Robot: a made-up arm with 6 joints. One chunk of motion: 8 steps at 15 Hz.
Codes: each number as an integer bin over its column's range. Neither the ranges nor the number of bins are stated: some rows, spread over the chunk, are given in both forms.
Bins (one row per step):
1: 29 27 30 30 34 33
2: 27 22 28 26 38 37
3: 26 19 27 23 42 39
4: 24 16 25 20 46 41
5: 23 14 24 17 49 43
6: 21 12 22 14 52 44
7: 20 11 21 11 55 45
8: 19 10 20 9 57 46
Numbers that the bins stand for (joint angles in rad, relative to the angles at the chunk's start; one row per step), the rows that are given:
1: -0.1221 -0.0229 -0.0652 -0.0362 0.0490 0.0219
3: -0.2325 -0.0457 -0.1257 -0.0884 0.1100 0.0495
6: -0.4167 -0.0657 -0.2265 -0.1556 0.1862 0.0725
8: -0.4903 -0.0714 -0.2668 -0.1929 0.2243 0.0817
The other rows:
2: -0.1957 -0.0371 -0.1056 -0.0660 0.0795 0.0403
4: -0.3062 -0.0543 -0.1660 -0.1108 0.1405 0.0587
5: -0.3430 -0.0600 -0.1862 -0.1332 0.1633 0.0679
7: -0.4535 -0.0686 -0.2467 -0.1779 0.2090 0.0771

